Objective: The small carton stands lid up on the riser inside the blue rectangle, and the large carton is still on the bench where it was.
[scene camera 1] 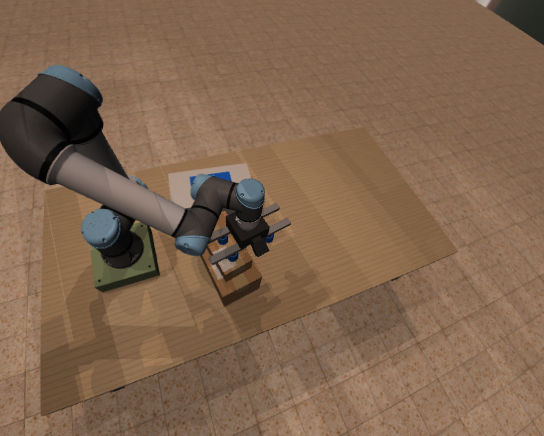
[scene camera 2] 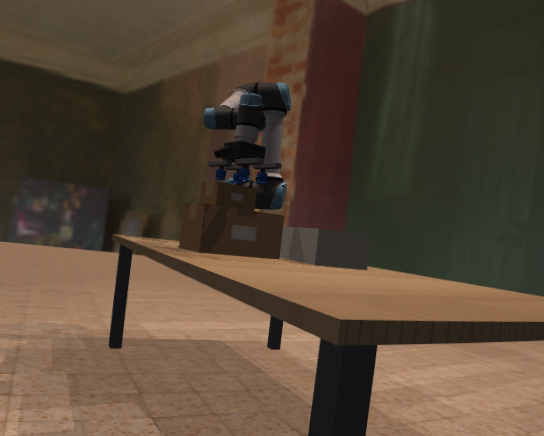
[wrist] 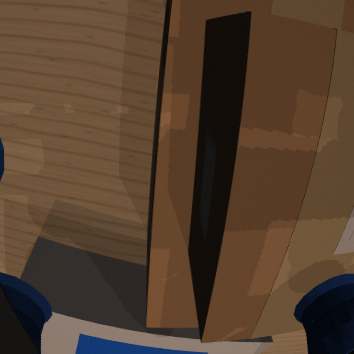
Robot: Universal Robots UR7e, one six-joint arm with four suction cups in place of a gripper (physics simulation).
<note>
My suction head (wrist: 318, 310) carries nothing. The cup is 9 cm from the middle of a small carton (scene camera 1: 229, 270). The table carries a grey riser (scene camera 2: 321, 247). Further things: a large carton (scene camera 2: 206, 228).
The grey riser is seen too in scene camera 1 (scene camera 1: 180, 183) and in the wrist view (wrist: 92, 296). The small carton shows as well in the wrist view (wrist: 264, 230). The large carton also shows in the wrist view (wrist: 170, 302).
</note>
